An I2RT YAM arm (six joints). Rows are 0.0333 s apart.
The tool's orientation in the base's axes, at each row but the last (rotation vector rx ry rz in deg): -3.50, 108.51, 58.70; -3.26, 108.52, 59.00; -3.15, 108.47, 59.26; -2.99, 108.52, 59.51; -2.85, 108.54, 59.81; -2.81, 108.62, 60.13; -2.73, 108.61, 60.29; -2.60, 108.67, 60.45; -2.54, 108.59, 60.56; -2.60, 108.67, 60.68; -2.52, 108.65, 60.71; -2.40, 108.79, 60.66; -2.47, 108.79, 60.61
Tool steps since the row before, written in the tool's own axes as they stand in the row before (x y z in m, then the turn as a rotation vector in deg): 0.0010, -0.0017, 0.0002, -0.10, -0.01, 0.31; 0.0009, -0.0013, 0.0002, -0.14, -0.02, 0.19; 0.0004, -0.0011, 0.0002, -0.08, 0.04, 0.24; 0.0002, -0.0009, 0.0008, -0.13, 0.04, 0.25; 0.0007, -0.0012, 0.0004, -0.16, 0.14, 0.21; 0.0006, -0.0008, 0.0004, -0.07, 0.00, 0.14; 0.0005, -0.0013, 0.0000, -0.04, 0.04, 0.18; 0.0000, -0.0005, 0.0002, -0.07, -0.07, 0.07; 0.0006, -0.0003, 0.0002, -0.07, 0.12, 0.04; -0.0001, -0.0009, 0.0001, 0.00, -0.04, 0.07; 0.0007, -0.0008, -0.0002, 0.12, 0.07, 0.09; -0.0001, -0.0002, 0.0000, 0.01, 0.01, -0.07; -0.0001, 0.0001, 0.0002, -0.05, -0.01, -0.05
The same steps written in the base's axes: 0.0003, -0.0006, -0.0019, 0.28, 0.17, 0.01; 0.0002, -0.0004, -0.0015, 0.22, 0.06, 0.05; 0.0004, -0.0004, -0.0010, 0.20, 0.16, 0.04; 0.0008, 0.0000, -0.0009, 0.23, 0.15, 0.07; 0.0004, -0.0002, -0.0014, 0.18, 0.17, 0.17; 0.0003, 0.0000, -0.0010, 0.14, 0.07, 0.02; 0.0003, -0.0006, -0.0012, 0.13, 0.13, 0.02; 0.0004, -0.0002, -0.0004, 0.12, -0.02, -0.01; -0.0001, 0.0002, -0.0007, 0.02, 0.08, 0.12; 0.0005, -0.0005, -0.0005, 0.07, 0.02, -0.04; -0.0002, -0.0004, -0.0010, -0.03, 0.15, -0.06; 0.0001, -0.0002, -0.0001, -0.06, -0.04, 0.01; 0.0002, 0.0002, 0.0001, 0.00, -0.06, 0.04
